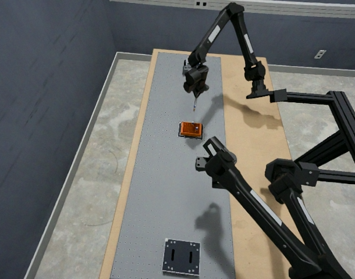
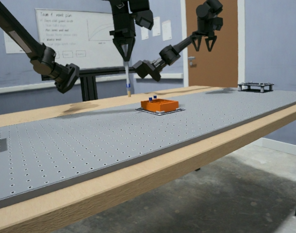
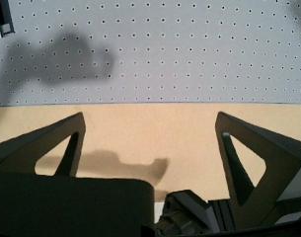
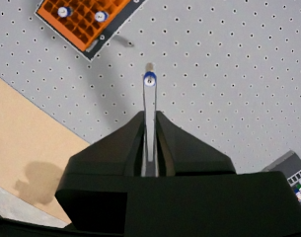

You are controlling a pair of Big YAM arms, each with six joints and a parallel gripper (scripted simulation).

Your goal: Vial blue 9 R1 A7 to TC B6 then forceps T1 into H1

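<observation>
The orange tube carrier is 2 cm ahead of my right hand, 12 cm to the left of it and 18 cm below it. From my right hand the other things lie so: grey holder H1 (1 cm ahead, 44 cm to the right, 18 cm below).
</observation>
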